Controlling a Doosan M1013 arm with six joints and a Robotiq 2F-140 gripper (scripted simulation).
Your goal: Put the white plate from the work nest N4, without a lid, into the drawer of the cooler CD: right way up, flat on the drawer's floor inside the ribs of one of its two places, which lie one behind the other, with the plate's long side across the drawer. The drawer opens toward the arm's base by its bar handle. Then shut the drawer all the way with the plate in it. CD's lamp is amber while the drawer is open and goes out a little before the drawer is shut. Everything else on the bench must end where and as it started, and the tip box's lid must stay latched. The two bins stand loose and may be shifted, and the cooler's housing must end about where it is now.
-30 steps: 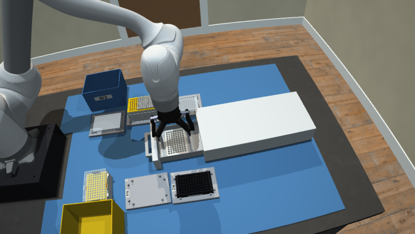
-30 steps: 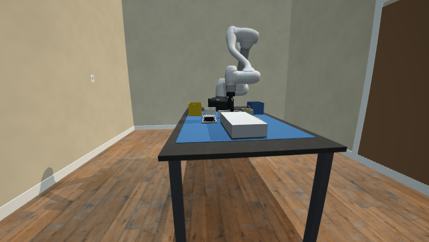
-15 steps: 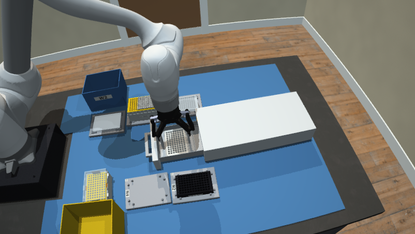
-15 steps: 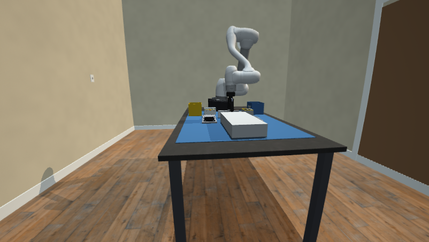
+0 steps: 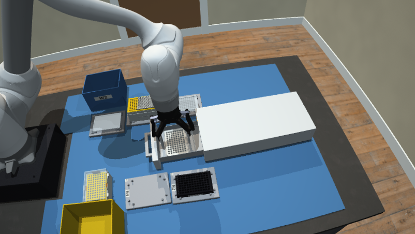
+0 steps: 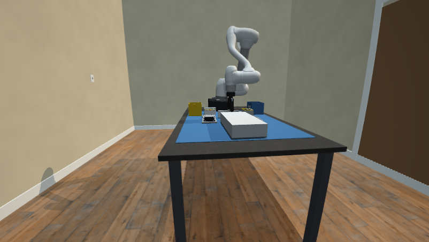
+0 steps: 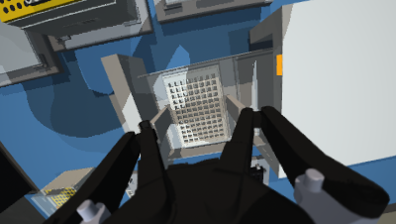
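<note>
Now: hand 20 mm above the white plate. Round my hand: white cooler CD (170 mm ahead, 30 mm to the right, 10 mm below); then drawer (40 mm ahead, 20 mm below, 10 mm to the right); then black plate (200 mm to the right, 20 mm below, 10 mm ahead).
</note>
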